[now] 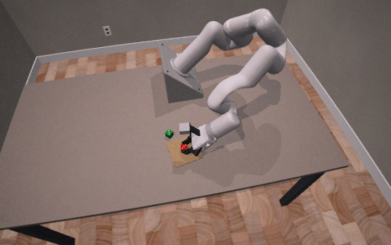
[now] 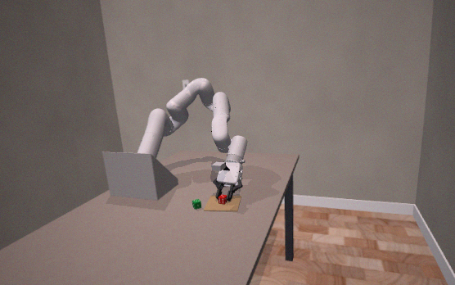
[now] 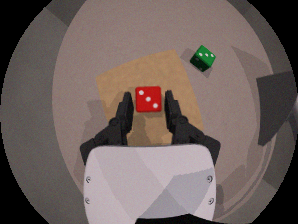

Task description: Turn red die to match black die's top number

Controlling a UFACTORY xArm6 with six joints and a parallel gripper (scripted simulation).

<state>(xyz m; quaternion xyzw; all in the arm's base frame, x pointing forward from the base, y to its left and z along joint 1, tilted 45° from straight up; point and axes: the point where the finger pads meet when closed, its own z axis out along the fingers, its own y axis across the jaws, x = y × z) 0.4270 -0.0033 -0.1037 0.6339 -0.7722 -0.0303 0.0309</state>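
Now: the red die 10 mm to the right of my hand and 10 mm below it. From my hand the other things lie so: black die 60 mm behind, 170 mm to the left, 20 mm below; then green die 100 mm behind, 60 mm to the right, 20 mm below; then tan mat 10 mm to the right, 30 mm below.
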